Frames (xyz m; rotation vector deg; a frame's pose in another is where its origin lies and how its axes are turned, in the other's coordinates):
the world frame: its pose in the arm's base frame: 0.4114 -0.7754 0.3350 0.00 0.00 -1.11
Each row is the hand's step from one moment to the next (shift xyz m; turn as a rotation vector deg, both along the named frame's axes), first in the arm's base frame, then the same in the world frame.
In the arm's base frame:
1: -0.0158 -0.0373 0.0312 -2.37 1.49 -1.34
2: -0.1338 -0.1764 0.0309 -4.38 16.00 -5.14
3: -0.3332 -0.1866 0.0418 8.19 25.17 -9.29
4: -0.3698 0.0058 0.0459 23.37 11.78 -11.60
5: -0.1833 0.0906 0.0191 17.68 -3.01 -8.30
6: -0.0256 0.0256 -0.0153 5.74 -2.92 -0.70
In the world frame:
1: -0.0151 -0.0376 0.0312 -2.40 1.44 -1.34
2: -0.1304 -0.1790 0.0309 -4.69 15.91 -5.14
3: -0.3295 -0.1930 0.0418 7.70 25.32 -9.29
4: -0.3698 -0.0014 0.0459 23.14 12.23 -11.60
5: -0.1850 0.0870 0.0191 17.73 -2.67 -8.30
6: -0.0261 0.0251 -0.0153 5.80 -2.81 -0.70

